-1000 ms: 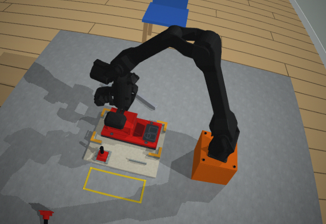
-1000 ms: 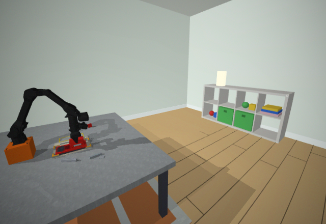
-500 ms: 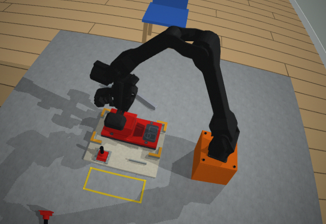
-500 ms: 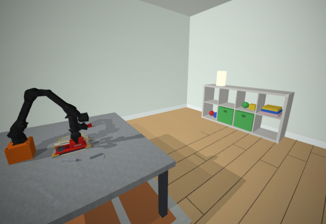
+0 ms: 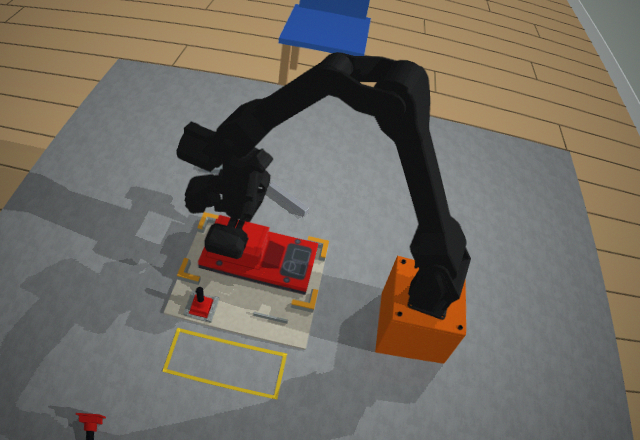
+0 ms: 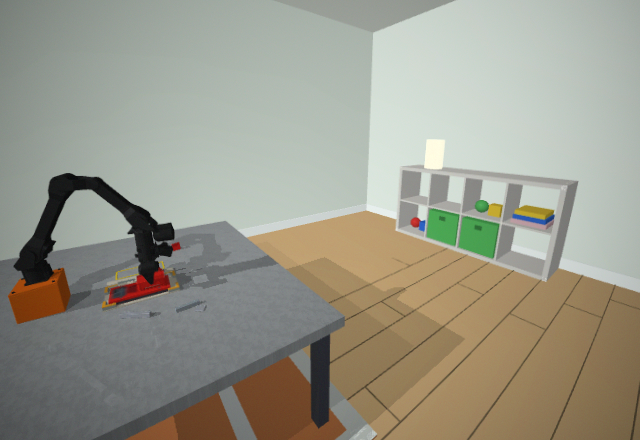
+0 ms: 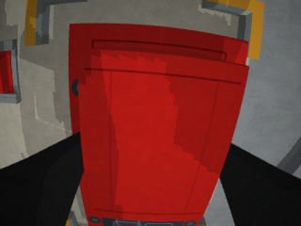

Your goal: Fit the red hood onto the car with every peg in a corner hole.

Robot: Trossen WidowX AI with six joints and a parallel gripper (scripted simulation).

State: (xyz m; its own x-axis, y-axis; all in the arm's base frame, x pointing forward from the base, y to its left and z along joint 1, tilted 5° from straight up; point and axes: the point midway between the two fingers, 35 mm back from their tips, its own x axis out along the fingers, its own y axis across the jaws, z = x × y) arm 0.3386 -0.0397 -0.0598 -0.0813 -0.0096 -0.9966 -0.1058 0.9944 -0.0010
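My gripper tip is now 1 cm below the red hood. From my gripper tip the other things lie so: beige jig plate: 3 cm to the left, 3 cm below, 3 cm behind; then grey bar: 17 cm to the right, 4 cm below, 4 cm behind.
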